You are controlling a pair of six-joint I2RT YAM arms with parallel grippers.
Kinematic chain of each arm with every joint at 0, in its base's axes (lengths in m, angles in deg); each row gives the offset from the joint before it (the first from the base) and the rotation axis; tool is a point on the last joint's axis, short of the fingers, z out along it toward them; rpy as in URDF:
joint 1: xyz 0 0 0.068 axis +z
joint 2: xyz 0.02 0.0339 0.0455 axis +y
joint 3: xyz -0.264 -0.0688 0 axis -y
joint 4: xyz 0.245 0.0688 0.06 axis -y
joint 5: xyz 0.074 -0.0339 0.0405 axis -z
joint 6: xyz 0.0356 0 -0.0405 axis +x
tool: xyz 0 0 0 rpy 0 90 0
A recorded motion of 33 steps. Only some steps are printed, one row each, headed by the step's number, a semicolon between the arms.
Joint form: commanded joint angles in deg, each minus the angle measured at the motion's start. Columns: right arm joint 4, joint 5, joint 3, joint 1, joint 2, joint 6; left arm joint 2, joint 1, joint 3, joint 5, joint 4, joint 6.
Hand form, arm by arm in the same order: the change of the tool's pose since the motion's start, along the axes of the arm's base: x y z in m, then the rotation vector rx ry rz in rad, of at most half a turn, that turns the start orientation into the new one. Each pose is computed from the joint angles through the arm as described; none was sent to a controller.
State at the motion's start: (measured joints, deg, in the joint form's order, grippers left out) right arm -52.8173 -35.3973 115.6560 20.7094 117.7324 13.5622; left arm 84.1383 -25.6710 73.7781 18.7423 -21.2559 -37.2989
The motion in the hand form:
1: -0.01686 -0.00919 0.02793 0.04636 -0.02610 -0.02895; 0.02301 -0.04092 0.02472 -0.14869 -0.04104 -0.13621
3: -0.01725 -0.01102 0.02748 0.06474 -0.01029 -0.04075; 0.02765 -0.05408 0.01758 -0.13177 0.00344 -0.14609
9: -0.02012 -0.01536 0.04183 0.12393 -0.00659 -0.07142; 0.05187 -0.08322 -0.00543 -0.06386 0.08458 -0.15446
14: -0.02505 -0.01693 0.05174 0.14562 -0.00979 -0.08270; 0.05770 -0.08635 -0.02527 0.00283 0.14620 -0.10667
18: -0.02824 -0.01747 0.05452 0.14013 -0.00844 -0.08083; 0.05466 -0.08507 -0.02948 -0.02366 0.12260 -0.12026
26: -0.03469 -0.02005 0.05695 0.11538 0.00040 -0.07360; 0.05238 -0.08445 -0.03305 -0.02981 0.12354 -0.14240
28: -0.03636 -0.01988 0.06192 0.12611 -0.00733 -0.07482; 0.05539 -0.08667 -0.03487 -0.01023 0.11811 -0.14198
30: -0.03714 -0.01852 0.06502 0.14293 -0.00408 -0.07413; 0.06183 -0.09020 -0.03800 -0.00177 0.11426 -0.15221
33: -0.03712 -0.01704 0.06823 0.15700 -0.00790 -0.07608; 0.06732 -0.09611 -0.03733 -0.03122 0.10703 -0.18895
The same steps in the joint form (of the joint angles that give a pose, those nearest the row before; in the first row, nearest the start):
1: 0.78 -0.81 -2.01 -0.41 -5.14 2.69; 7.78 -3.50 10.13 6.83 5.18 -4.00
3: 1.57 -1.60 -2.89 -0.67 -5.58 4.10; 10.51 -4.91 12.34 6.31 3.25 -4.54
9: 3.16 -3.27 -2.63 -1.20 -7.08 7.97; 19.56 -6.76 19.98 4.73 -1.50 -3.84
14: 3.33 -3.63 -2.45 -1.20 -8.31 9.55; 22.03 -6.94 20.44 1.57 -4.49 -3.92
18: 2.37 -3.45 -2.28 -1.11 -8.75 9.29; 20.81 -6.94 17.20 2.52 -0.47 -4.10
26: -0.36 -2.92 -2.19 -1.11 -9.54 7.88; 20.36 -6.94 15.78 3.76 0.52 -3.66
28: -0.18 -3.10 -1.76 -1.02 -9.89 8.41; 21.33 -7.02 16.83 3.06 -0.19 -2.70
30: 0.17 -3.71 -1.40 -0.85 -9.98 9.37; 23.08 -6.94 18.50 3.32 -0.45 -1.82
33: 0.78 -3.98 -0.96 -0.67 -9.98 10.25; 24.66 -7.02 20.26 5.69 0.60 -1.81

